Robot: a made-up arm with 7 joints. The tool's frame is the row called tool.
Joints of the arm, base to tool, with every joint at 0 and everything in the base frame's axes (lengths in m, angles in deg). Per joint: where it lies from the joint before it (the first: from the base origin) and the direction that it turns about. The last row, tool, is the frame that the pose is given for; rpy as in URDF.
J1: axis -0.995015 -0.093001 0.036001 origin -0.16 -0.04 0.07
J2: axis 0 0 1 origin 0.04 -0.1 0.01
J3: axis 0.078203 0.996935 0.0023 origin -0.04 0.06 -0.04
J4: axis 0 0 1 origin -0.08 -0.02 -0.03
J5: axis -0.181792 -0.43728 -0.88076 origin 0.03 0 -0.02
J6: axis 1 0 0 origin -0.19 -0.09 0.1
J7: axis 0 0 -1 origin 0.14 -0.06 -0.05
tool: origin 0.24 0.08 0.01 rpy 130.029 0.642 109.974
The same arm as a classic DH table. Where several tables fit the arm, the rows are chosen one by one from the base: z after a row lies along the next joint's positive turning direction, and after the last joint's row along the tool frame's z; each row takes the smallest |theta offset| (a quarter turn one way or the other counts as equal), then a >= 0, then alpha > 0; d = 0 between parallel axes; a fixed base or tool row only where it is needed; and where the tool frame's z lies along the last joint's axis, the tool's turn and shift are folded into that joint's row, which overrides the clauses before.
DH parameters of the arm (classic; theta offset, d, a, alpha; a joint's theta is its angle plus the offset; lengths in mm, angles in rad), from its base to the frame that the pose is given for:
base (fixed): -1.4776 64.1 24.9 1.5348
J1: 0 132.6 103.3 -1.5348
J2: 1.3993 -29 -44.6 -1.5685
J3: 0 30.5 -78.2 1.5685
J4: -0.3157 -71.4 27.7 2.6483
J5: 1.2198 -74.7 125.1 1.7536
J6: 0.4608 -59.2 60 -1.5708
J7: -0.3392 -172.4 4.4 0.8722
tool (fixed): 3.127 330.3 0 0

